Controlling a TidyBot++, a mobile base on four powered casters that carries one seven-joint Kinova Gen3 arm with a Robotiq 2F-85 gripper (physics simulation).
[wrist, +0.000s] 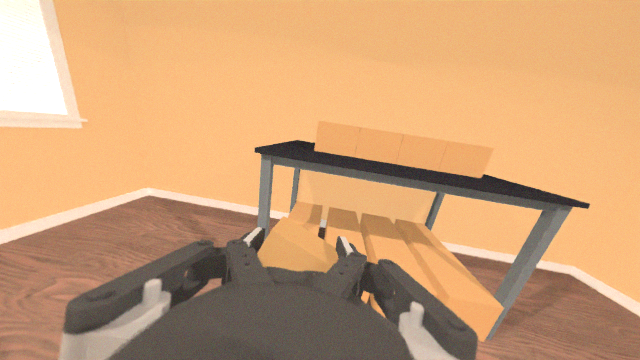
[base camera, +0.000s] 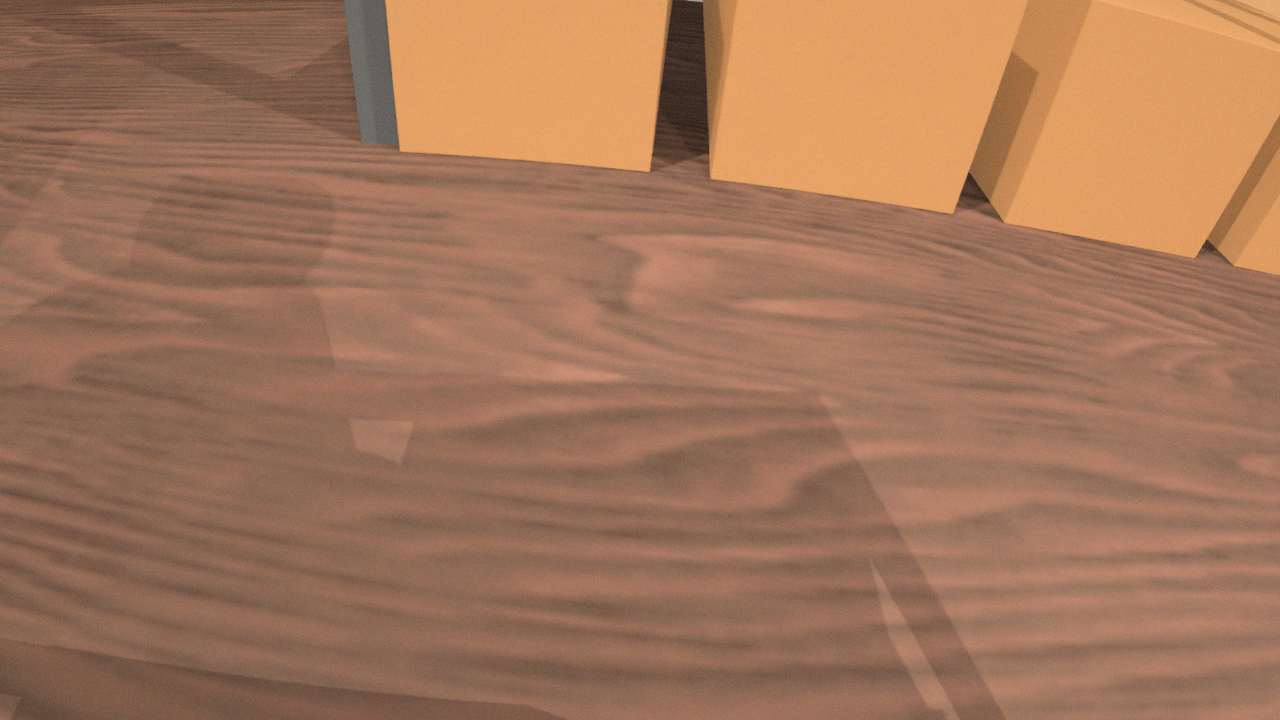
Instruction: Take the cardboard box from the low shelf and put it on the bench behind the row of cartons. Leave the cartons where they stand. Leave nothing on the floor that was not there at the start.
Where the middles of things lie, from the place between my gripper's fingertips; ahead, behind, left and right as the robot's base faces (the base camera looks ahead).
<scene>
Right now the cardboard box (wrist: 290, 246) is 3 cm below my hand, 3 cm behind it and 1 cm to the left of it.
</scene>
